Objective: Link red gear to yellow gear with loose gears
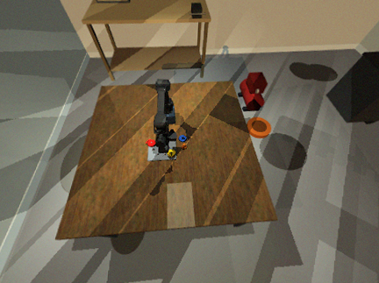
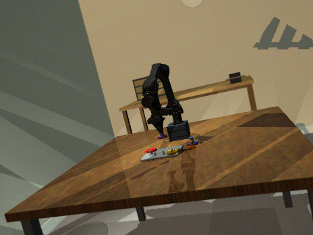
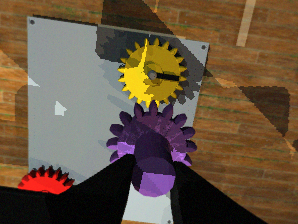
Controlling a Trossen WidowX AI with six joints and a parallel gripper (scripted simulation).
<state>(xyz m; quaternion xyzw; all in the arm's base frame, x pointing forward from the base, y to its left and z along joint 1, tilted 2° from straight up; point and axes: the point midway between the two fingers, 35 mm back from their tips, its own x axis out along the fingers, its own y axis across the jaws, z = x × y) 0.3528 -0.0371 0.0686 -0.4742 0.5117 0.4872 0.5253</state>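
The red gear lies 110 mm to the right of my gripper tip, 110 mm below it and 110 mm behind it. From my gripper tip the other things lie so: purple gear: 10 mm below; yellow gear: 110 mm below, 30 mm to the left; orange gear: 130 mm to the left, 110 mm below, 50 mm behind.
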